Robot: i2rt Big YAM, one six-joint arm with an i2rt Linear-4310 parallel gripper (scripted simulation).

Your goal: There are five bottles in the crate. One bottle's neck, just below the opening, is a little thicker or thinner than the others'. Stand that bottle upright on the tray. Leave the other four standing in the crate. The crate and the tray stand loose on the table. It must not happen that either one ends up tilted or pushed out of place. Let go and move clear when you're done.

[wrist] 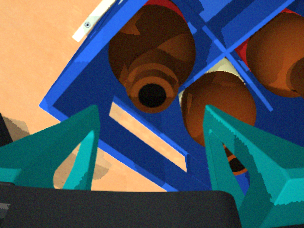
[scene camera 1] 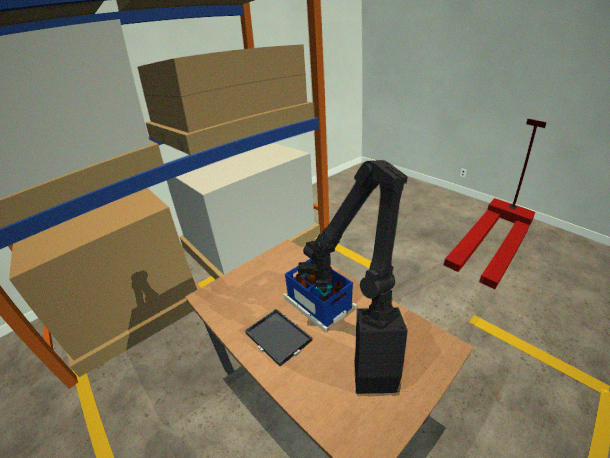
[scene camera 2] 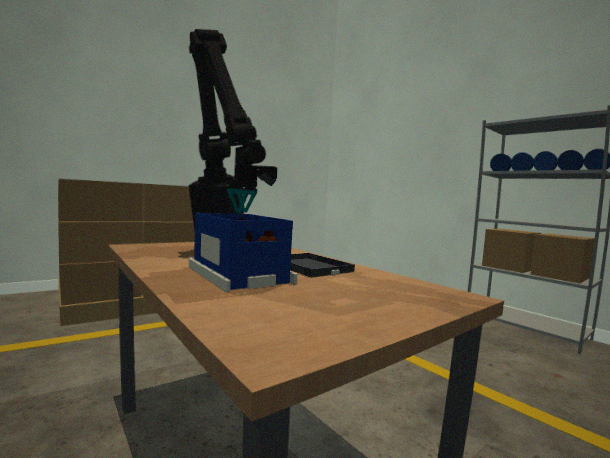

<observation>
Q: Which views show the crate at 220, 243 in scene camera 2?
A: The wrist view, scene camera 1 and scene camera 2: all of them.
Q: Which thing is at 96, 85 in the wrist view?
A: A crate.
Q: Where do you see a bottle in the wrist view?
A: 221, 86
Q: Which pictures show the tray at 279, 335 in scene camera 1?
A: Scene camera 1 and scene camera 2 only.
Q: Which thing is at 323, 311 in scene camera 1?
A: A crate.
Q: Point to a tray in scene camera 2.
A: At 308, 264
</observation>
